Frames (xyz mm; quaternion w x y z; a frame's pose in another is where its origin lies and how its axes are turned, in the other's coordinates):
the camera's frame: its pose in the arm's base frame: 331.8 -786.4 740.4 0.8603 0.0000 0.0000 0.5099
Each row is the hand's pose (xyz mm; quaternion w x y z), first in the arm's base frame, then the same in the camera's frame.
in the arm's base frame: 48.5 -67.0 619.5 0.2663 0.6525 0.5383 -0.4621
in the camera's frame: 495.1 593.9 -120.9 0.0065 -0.8358 -0.1304 0.5333
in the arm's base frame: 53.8 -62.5 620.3 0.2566 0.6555 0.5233 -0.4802
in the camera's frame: 501.6 591.4 -120.1 0.0241 -0.8307 -0.1160 0.5439
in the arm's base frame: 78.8 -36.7 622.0 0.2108 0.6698 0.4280 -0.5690
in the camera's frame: 536.2 581.8 -118.4 0.1088 -0.7944 -0.0267 0.5970
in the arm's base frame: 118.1 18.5 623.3 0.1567 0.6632 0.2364 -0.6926
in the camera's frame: 603.5 573.9 -117.1 0.2183 -0.6911 0.1348 0.6757
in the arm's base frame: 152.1 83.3 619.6 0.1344 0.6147 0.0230 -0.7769
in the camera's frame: 676.7 575.1 -120.8 0.2805 -0.5405 0.2936 0.7368
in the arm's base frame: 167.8 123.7 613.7 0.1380 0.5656 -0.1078 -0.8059
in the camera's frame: 719.6 580.8 -126.7 0.2922 -0.4316 0.3811 0.7636
